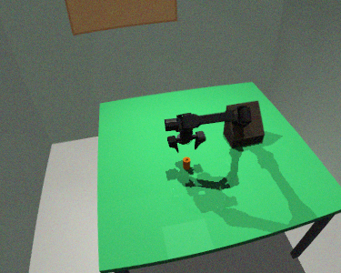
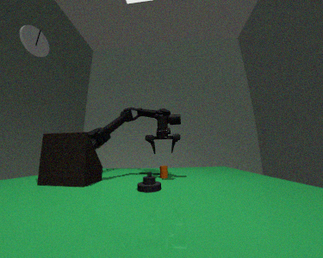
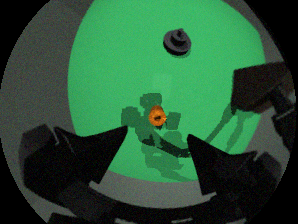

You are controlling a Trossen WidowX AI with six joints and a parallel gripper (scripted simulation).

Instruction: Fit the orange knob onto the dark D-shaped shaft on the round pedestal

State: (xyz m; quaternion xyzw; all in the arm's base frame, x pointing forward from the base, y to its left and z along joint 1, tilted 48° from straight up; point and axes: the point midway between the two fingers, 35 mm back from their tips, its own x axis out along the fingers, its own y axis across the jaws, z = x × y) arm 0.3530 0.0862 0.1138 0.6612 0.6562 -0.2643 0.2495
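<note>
Right now my gripper tip is 100 mm above the orange knob. Round my gripper tip: dark round pedestal: 220 mm to the right, 100 mm below, 40 mm behind.
</note>
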